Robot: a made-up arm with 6 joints.
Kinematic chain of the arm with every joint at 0, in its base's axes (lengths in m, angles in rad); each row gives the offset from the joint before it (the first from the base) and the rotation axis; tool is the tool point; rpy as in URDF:
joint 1: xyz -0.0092 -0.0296 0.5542 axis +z
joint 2: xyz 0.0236 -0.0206 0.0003 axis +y
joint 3: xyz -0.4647 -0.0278 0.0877 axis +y
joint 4: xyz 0.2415 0.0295 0.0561 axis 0.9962 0 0.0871
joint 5: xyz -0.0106 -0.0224 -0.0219 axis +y
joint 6: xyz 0.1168 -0.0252 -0.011 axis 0.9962 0 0.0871
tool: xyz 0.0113 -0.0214 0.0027 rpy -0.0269 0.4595 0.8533
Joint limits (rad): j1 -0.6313..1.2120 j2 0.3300..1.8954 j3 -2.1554..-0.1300 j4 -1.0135..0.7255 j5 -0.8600..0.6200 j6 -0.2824..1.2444
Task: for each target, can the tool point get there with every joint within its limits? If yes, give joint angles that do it. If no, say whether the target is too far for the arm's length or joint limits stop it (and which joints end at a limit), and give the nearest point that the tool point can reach.
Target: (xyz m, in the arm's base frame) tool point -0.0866 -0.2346 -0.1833
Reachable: no: joint limits stop it (at a limit: joint 1, joint 2, joint 3) | nearest point 0.1211 -0.2208 0.6034 | short by 0.814 m
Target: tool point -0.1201 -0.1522 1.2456
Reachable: yes | joints -0.0435 0.7791 -1.9120 -0.4714 0.4929 0.3685
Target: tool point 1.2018 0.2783 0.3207
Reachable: no: too far | nearest point 0.5443 0.1111 0.7623 | short by 0.809 m
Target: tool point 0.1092 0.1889 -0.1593
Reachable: no: joint limits stop it (at a limit: joint 1, joint 2, joint 3, joint 4, joint 6) | nearest point 0.1491 0.2213 0.5949 | short by 0.756 m
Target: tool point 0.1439 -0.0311 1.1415
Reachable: yes | joints 0.4728 0.9230 -1.3380 0.5592 -0.2366 0.0937
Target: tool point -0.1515 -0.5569 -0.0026
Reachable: no: joint limits stop it (at a limit: joint 1, joint 2, joint 3) | nearest point 0.1249 -0.2768 0.6138 | short by 0.731 m
